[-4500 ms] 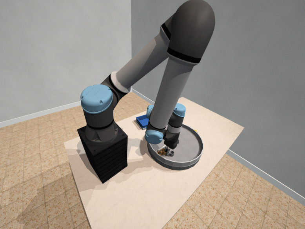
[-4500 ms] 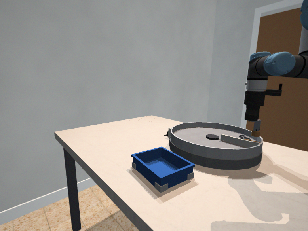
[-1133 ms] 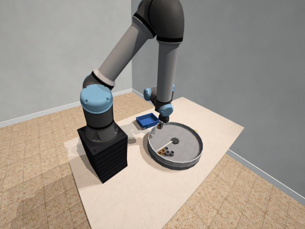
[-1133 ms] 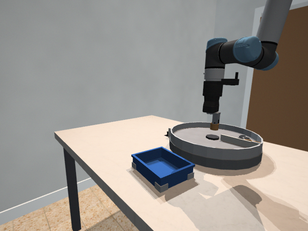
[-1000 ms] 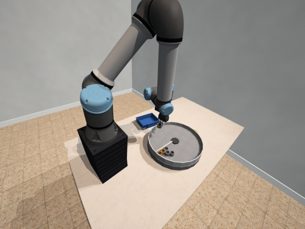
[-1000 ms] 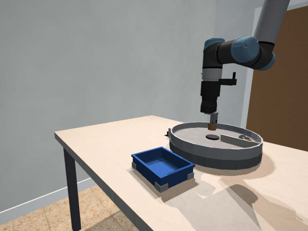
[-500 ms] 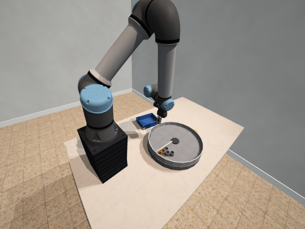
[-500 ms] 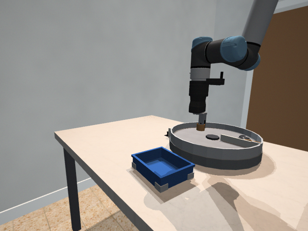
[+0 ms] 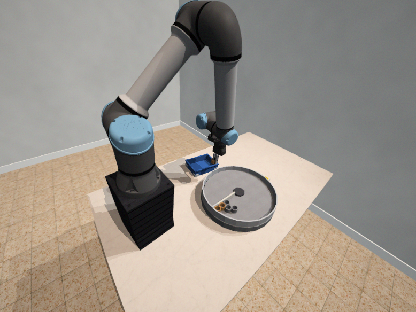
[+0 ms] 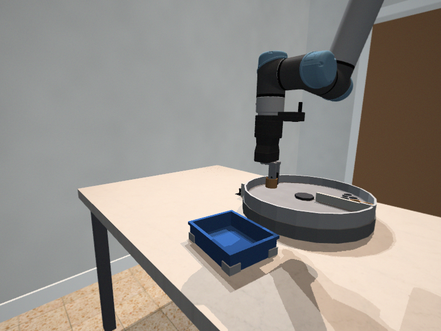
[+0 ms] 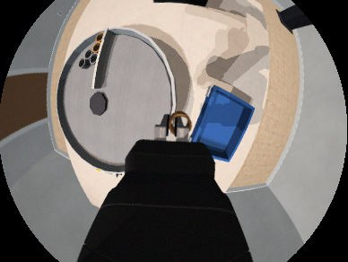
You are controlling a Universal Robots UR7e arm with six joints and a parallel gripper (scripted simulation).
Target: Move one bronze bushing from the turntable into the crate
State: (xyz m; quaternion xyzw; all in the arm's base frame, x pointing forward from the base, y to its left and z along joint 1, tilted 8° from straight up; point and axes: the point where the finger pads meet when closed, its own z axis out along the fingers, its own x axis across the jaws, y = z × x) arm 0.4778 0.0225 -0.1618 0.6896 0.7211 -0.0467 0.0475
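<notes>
The blue crate lies 3 cm ahead of my hand, 15 cm to the left of it and 13 cm below it. Round my hand: round grey turntable 1 cm behind, 21 cm to the right, 11 cm below.
</notes>
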